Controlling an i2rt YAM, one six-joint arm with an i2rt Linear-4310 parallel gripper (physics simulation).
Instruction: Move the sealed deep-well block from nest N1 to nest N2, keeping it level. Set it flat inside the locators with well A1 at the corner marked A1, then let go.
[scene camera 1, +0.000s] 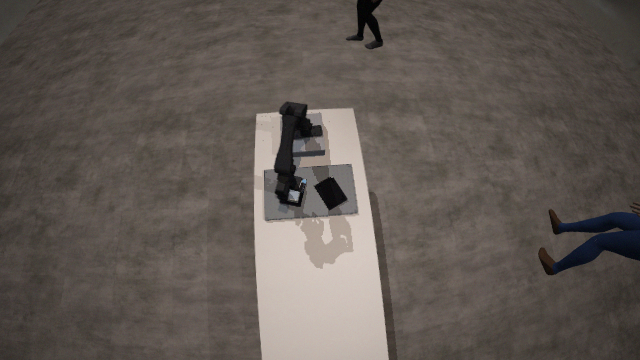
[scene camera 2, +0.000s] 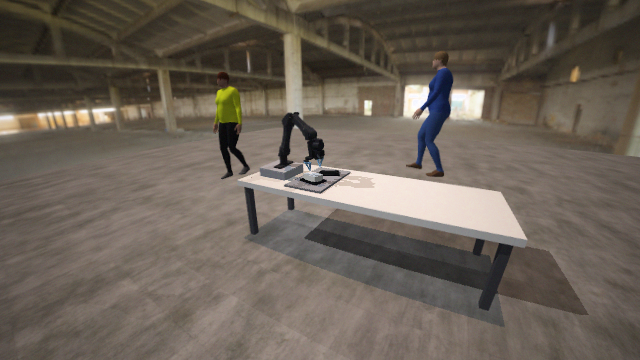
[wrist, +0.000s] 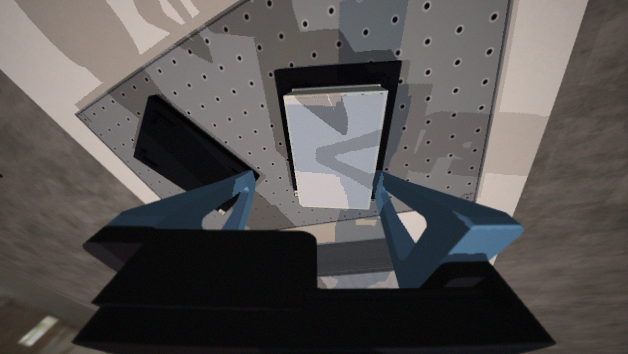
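Where they show: gripper, fingertip midpoint: (scene camera 2: 315, 168) (wrist: 314, 176); arm's base, link origin: (scene camera 1: 305, 132) (scene camera 2: 283, 164).
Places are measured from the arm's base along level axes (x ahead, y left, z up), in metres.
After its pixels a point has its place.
Note:
The sealed deep-well block (scene camera 1: 294, 196) {x 0.384, y -0.108, z -0.006 m} (scene camera 2: 313, 177) {x 0.370, y -0.169, z -0.013 m} (wrist: 335, 145) {x 0.354, y -0.123, z -0.006 m} is a pale box with a flat top, sitting in a black nest (wrist: 340, 75) {x 0.405, y -0.144, z -0.048 m}, taken as N1. The other nest (scene camera 1: 331, 193) {x 0.384, y 0.098, z -0.048 m} (scene camera 2: 329, 173) {x 0.389, y 0.072, z -0.048 m} (wrist: 185, 150) {x 0.403, y 0.085, z -0.048 m}, taken as N2, is black, empty and turned at an angle beside it. A small white mark (wrist: 222, 211) {x 0.287, y 0.115, z -0.048 m} shows at its near corner. My gripper (scene camera 2: 314, 167) {x 0.351, y -0.104, z 0.033 m} (wrist: 314, 176) {x 0.351, y -0.104, z 0.033 m} is open and empty, with its blue fingertips above the block's level. In the wrist view the right fingertip overlaps the block's near right edge; the left one is well left of it. Lettering is unreadable.
Both nests stand on a grey perforated board (scene camera 1: 273, 210) {x 0.435, y -0.238, z -0.059 m} (wrist: 445, 72) {x 0.369, y -0.237, z -0.059 m} on the white table (scene camera 1: 320, 300) {x 0.953, y -0.049, z -0.072 m} (scene camera 2: 425, 200) {x 1.128, y -0.130, z -0.072 m}. The arm's grey base block (scene camera 1: 309, 146) {x 0.096, y 0.012, z -0.003 m} (scene camera 2: 281, 172) {x 0.086, y -0.159, z -0.012 m} stands beside the board. Two people, one in yellow (scene camera 2: 228, 105) and one in blue (scene camera 2: 438, 95), stand off the table.

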